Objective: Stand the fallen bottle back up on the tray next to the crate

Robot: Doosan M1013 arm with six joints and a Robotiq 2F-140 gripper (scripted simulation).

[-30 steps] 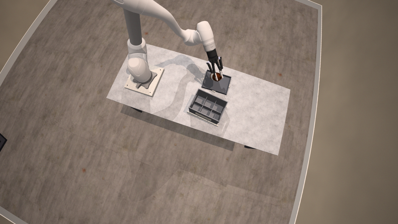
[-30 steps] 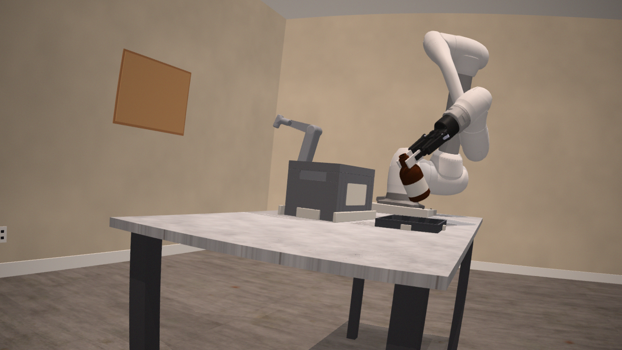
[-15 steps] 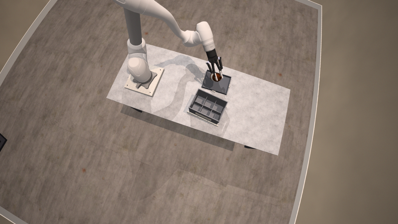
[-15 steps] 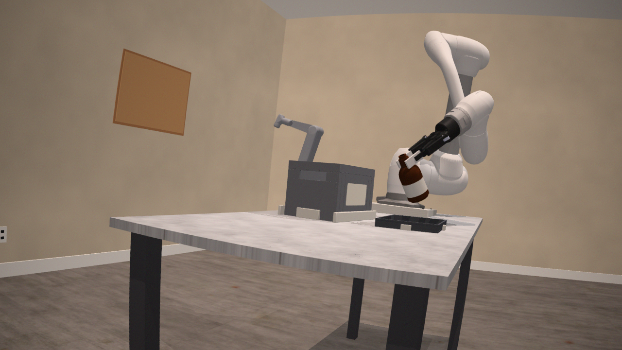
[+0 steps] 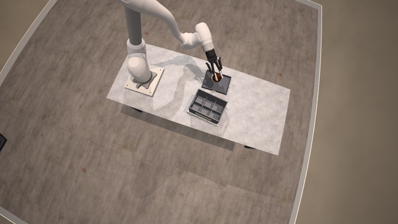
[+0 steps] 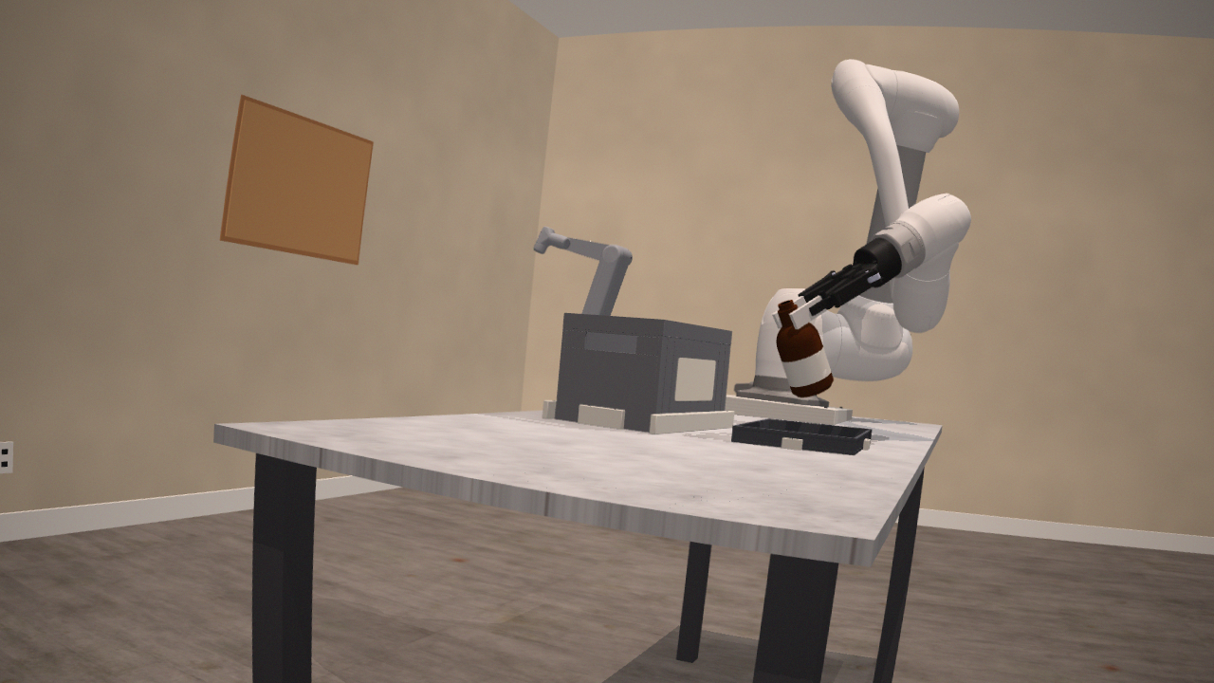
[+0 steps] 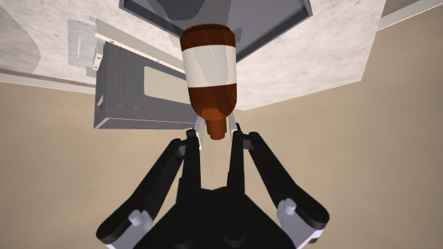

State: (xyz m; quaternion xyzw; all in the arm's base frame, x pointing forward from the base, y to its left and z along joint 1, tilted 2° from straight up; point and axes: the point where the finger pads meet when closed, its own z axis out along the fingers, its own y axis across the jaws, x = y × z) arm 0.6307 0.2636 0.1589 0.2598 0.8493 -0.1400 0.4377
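The brown bottle lies 1 cm behind my hand and 5 cm below it. The rest, counted from my hand: grey crate (4 cm ahead, 25 cm to the right, 13 cm below); dark tray (3 cm to the left, 20 cm below).
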